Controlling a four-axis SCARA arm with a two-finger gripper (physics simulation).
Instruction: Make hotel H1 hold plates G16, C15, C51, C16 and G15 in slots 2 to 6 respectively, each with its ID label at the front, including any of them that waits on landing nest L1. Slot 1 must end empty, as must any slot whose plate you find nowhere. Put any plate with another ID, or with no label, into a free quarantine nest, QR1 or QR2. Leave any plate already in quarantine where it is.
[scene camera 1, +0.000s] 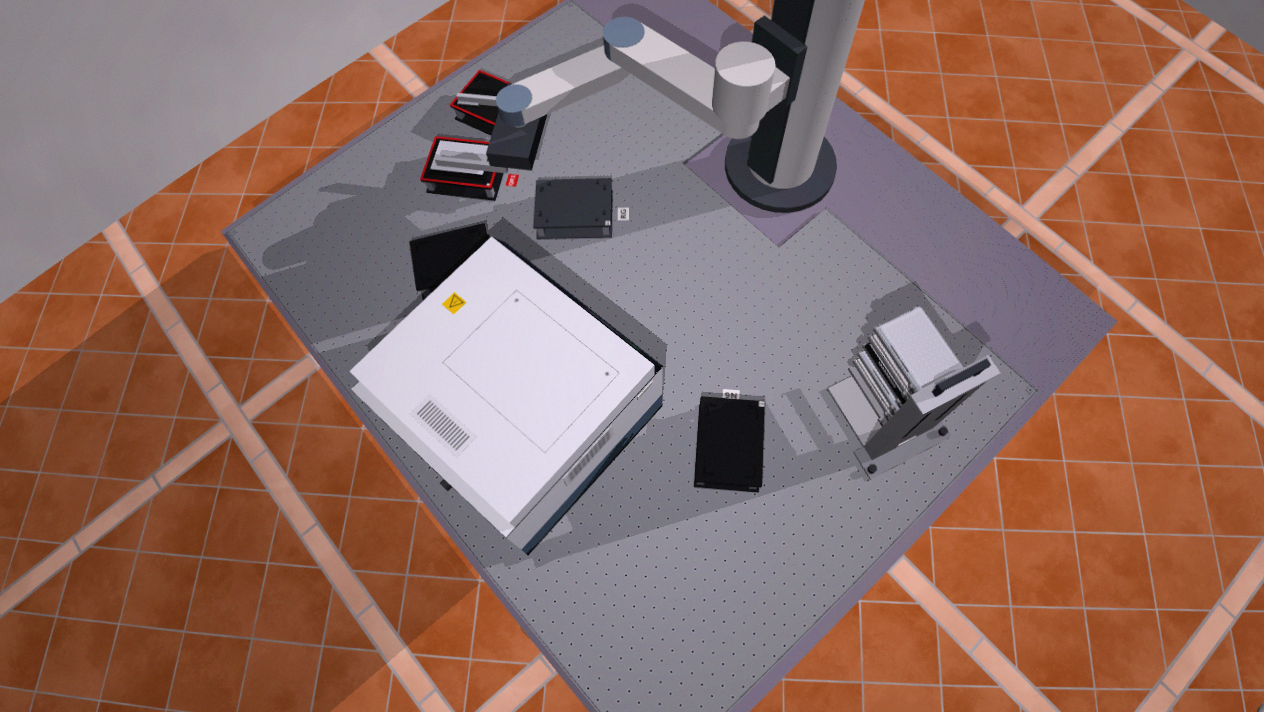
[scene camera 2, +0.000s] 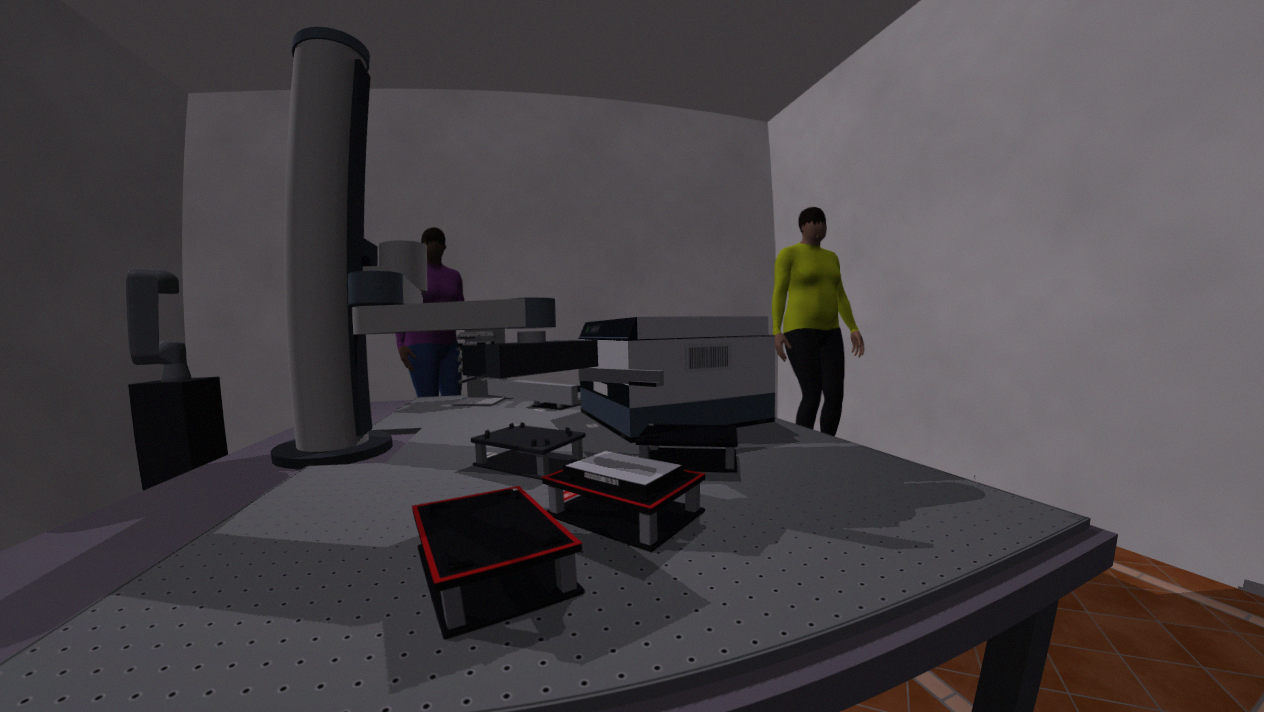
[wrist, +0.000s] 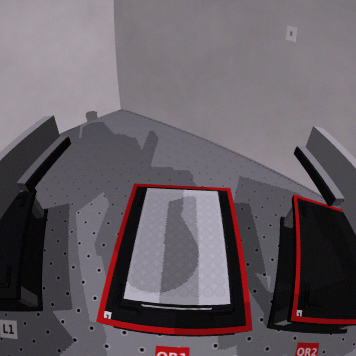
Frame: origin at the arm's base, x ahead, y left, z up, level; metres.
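Seen in the pictures: gripper, fingertip midpoint: (scene camera 1: 447, 128) (scene camera 2: 624, 385) (wrist: 182, 126); arm's base, origin of the base link: (scene camera 1: 779, 166) (scene camera 2: 334, 451).
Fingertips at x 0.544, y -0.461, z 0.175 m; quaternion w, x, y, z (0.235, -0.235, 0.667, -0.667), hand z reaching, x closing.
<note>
Offsets run from my fingertips to a thing's middle. "pt": to the spot under its first point.
A white-topped plate @(dx -0.004, dy +0.002, dz -0.105 m) (scene camera 1: 451, 147) (scene camera 2: 623, 467) (wrist: 145, 240) lies flat on quarantine nest QR1 @(dx -0.004, dy +0.003, dz -0.135 m) (scene camera 1: 455, 183) (scene camera 2: 651, 505) (wrist: 241, 260); its front label is too thin to read. My gripper (scene camera 1: 451, 128) (scene camera 2: 619, 383) (wrist: 182, 126) is open and empty, above the plate, with its fingers wide to either side. Red-rimmed nest QR2 @(dx -0.160, dy -0.092, dz -0.135 m) (scene camera 1: 490, 85) (scene camera 2: 495, 530) (wrist: 327, 265) beside it is bare. Landing nest L1 @(dx +0.156, dy +0.181, dz -0.136 m) (scene camera 1: 446, 256) (scene camera 2: 688, 435) (wrist: 12, 250) shows a bare black top. Hotel H1 @(pt dx -0.181, dy +1.058, dz +0.138 m) (scene camera 1: 928, 411) holds several plates @(dx -0.269, dy +0.981, dz -0.036 m) (scene camera 1: 875, 386); their IDs and exact slots cannot be read.
A large white instrument @(dx +0.253, dy +0.542, dz -0.035 m) (scene camera 1: 530, 380) (scene camera 2: 698, 371) stands beside L1. The dark nest RG @(dx -0.114, dy +0.254, dz -0.133 m) (scene camera 1: 573, 203) (scene camera 2: 528, 436) is bare, between QR1 and the arm's column (scene camera 1: 809, 97) (scene camera 2: 322, 247). Another black nest @(dx +0.006, dy +0.852, dz -0.135 m) (scene camera 1: 729, 442) stands between the instrument and the hotel. Two people stand beyond the table.
</note>
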